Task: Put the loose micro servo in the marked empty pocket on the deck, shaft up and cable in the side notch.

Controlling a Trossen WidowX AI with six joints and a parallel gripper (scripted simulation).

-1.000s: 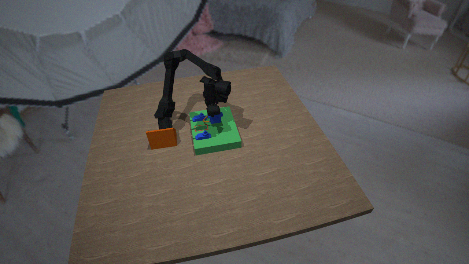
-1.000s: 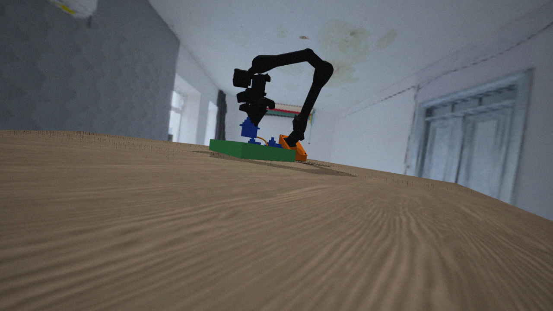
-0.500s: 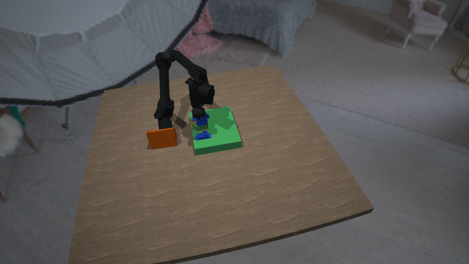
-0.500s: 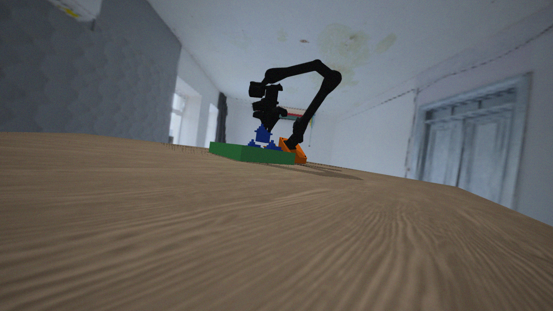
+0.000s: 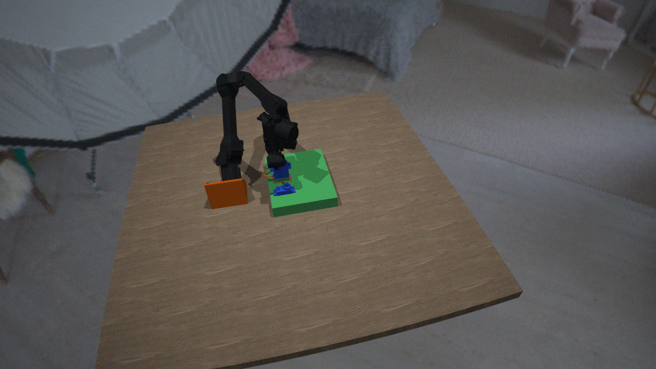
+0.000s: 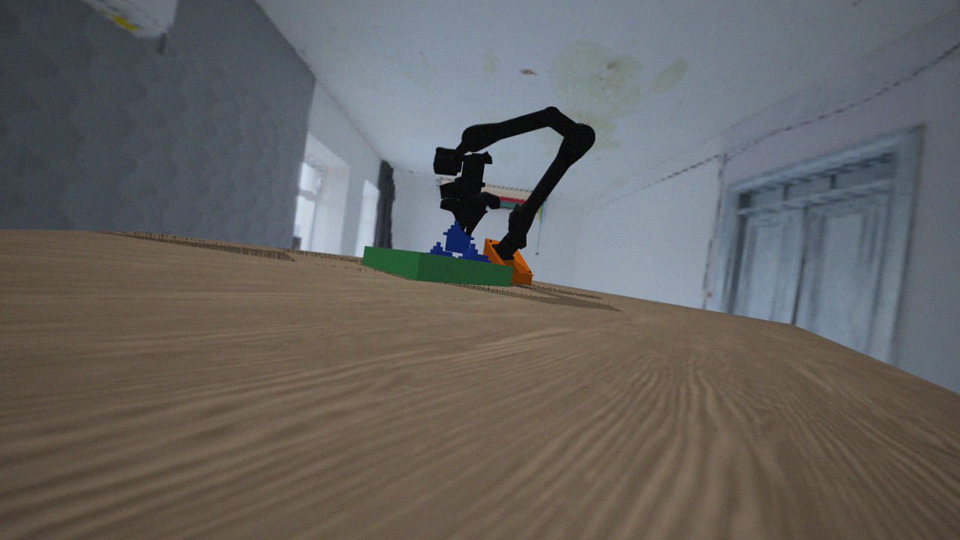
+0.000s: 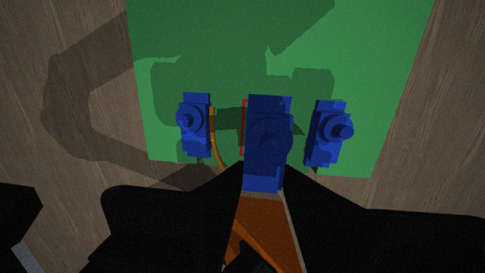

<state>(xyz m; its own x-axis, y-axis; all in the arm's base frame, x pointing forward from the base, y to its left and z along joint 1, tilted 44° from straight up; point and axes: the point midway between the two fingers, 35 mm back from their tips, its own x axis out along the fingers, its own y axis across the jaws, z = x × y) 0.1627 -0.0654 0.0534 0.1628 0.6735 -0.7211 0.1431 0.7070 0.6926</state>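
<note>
My gripper tip is now 120 mm short of the green deck, 90 mm above it and 20 mm to the left of it.
</note>
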